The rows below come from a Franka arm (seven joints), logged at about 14 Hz.
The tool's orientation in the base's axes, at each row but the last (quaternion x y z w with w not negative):
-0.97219, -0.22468, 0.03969, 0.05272
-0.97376, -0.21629, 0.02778, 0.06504
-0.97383, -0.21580, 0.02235, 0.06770
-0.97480, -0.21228, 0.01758, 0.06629
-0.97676, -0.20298, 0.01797, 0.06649
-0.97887, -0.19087, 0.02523, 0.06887
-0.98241, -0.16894, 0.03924, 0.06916
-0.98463, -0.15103, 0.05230, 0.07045
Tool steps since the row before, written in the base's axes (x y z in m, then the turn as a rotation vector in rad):
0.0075, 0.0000, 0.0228, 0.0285, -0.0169, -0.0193
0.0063, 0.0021, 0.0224, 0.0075, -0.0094, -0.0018
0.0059, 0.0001, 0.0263, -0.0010, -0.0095, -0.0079
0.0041, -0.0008, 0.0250, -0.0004, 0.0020, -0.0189
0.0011, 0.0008, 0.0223, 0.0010, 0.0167, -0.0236
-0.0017, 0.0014, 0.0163, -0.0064, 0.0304, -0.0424
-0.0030, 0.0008, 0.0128, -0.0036, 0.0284, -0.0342
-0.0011, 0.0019, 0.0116, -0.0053, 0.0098, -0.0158
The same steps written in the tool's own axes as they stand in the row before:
0.0055, 0.0005, -0.0234, 0.0191, 0.0298, 0.0148
0.0060, -0.0024, -0.0225, 0.0028, 0.0118, 0.0001
0.0050, -0.0013, -0.0264, -0.0048, 0.0092, 0.0067
0.0032, -0.0010, -0.0251, 0.0006, 0.0006, 0.0190
0.0011, -0.0034, -0.0221, 0.0078, -0.0115, 0.0254
-0.0014, -0.0043, -0.0158, 0.0065, -0.0241, 0.0462
-0.0032, -0.0036, -0.0122, 0.0080, -0.0226, 0.0376
-0.0014, -0.0039, -0.0111, -0.0008, -0.0084, 0.0174

